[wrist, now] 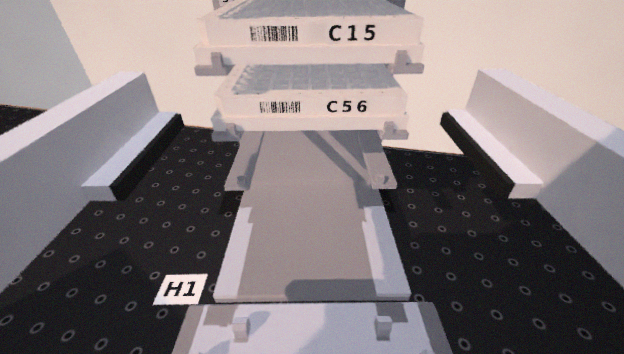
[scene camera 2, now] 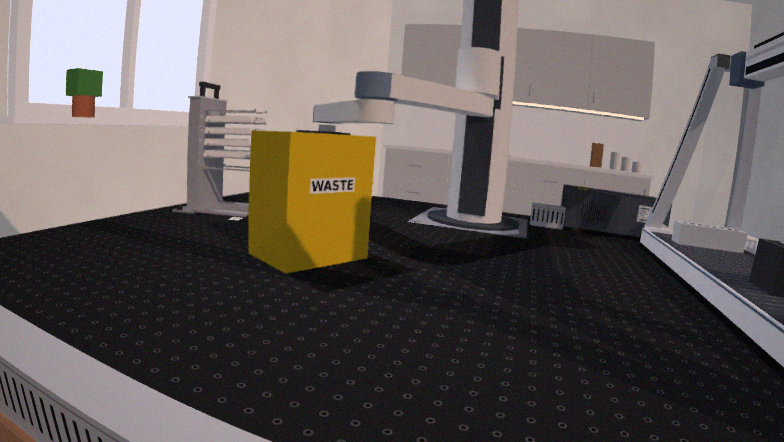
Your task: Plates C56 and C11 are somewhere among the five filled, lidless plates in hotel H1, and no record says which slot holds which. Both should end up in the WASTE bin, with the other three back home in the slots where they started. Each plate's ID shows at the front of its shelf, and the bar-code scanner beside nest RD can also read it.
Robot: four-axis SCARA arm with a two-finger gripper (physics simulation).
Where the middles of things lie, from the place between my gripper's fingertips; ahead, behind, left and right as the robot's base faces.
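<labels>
Dark grey box (scene camera 2: 624, 206): 89 cm to the left of my hand, 41 cm behind it and 10 cm below it. As for the H1 label (wrist: 176, 289), my gripper is 15 cm above it, 10 cm short of it and 1 cm to the right of it.
</labels>
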